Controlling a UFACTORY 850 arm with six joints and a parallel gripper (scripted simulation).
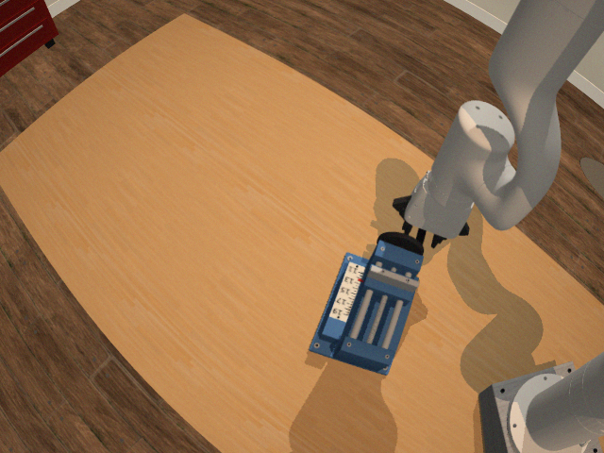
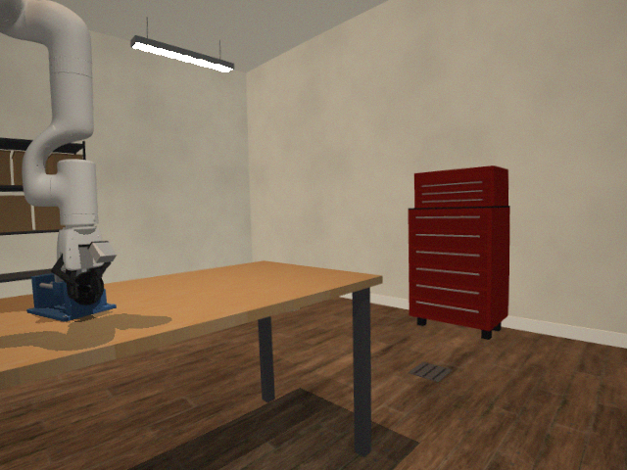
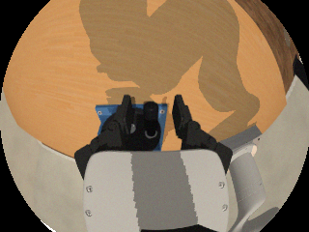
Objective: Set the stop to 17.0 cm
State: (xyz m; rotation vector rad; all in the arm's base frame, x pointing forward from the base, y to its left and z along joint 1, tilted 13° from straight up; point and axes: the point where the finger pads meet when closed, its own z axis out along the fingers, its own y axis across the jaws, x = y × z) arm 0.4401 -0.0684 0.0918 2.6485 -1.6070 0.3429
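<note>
The black handwheel lies 3 cm to the left of my hand. From my hand the other things lie so: grey stop bar 12 cm to the left, 1 cm behind, 1 cm above.
</note>
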